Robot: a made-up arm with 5 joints. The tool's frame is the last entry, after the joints. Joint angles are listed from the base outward.
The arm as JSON. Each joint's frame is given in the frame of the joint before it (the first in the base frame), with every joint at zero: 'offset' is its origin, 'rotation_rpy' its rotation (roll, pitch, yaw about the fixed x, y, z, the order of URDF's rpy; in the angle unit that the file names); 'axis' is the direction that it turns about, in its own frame. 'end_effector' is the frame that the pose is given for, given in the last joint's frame.
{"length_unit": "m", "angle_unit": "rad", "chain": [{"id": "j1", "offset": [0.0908, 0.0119, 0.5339], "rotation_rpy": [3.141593, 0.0, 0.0], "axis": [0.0, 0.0, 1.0]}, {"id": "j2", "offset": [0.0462, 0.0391, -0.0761], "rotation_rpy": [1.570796, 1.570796, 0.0], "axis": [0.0, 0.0, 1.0]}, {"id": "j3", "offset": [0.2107, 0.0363, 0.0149], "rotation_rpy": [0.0, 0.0, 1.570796], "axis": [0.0, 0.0, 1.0]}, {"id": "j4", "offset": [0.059, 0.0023, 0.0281], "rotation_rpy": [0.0, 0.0, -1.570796], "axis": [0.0, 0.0, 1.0]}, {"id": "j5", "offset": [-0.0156, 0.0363, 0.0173], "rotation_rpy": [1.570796, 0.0, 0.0], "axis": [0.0, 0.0, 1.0]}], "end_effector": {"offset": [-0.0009, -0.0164, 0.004], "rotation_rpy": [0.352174, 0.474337, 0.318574]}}
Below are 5 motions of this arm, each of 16 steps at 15 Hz.
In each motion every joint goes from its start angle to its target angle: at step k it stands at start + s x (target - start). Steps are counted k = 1, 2, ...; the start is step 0. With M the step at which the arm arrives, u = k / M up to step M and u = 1 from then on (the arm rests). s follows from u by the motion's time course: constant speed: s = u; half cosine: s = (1 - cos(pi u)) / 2; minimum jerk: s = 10 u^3 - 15 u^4 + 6 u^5.
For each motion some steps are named. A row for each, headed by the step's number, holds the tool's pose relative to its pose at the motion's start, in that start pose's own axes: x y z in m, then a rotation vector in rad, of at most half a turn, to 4 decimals.
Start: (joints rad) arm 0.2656 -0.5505 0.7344 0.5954 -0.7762
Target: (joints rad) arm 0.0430 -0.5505 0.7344 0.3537 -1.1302
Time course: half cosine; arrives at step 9
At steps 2, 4, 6, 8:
2: 0.0000 0.0009 -0.0010 0.0371 -0.0179 -0.0011
4: -0.0002 0.0036 -0.0037 0.1363 -0.0569 -0.0060
6: -0.0007 0.0072 -0.0065 0.2573 -0.0894 -0.0158
8: -0.0012 0.0097 -0.0083 0.3402 -0.1034 -0.0249

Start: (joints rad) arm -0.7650 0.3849 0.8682 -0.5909 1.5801
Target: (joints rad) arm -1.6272 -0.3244 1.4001 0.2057 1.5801
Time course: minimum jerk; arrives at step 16
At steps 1, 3, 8, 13, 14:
1: 0.0002 0.0001 0.0005 0.0002 -0.0013 0.0020
3: 0.0039 0.0031 0.0104 0.0040 -0.0273 0.0438
8: 0.0154 0.0555 0.0920 0.0277 -0.2281 0.4769
13: -0.0145 0.1270 0.1296 0.0199 -0.3266 0.9449
14: -0.0178 0.1321 0.1302 0.0179 -0.3294 0.9795

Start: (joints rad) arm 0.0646 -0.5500 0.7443 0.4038 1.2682
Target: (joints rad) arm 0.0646 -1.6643 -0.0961 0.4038 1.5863
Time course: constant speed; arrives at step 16
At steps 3, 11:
3: -0.0147 0.0192 0.0260 -0.3527 -0.0238 -0.1135
11: -0.0515 0.1199 0.0742 -1.2725 0.0042 -0.4764

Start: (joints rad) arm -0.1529 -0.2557 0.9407 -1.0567 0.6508
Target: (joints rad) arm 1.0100 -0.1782 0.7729 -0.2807 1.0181
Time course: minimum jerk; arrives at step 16
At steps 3, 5, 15, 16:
3: -0.0043 -0.0035 -0.0023 -0.0189 0.0702 0.0089
5: -0.0168 -0.0131 -0.0070 -0.0626 0.2593 0.0258
15: -0.1034 -0.0647 0.0231 -0.0926 1.3682 -0.1393
16: -0.1036 -0.0648 0.0233 -0.0921 1.3708 -0.1405

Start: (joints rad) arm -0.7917 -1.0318 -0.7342 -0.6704 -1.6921
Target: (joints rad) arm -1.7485 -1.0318 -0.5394 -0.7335 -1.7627
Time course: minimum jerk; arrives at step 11
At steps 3, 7, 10, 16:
3: 0.0136 -0.0008 0.0077 0.0103 -0.1159 -0.0594
7: 0.0595 -0.0126 0.0592 0.0848 -0.6594 -0.3560
10: 0.0678 -0.0202 0.0837 0.1284 -0.8767 -0.4817
16: 0.0679 -0.0205 0.0844 0.1296 -0.8823 -0.4850

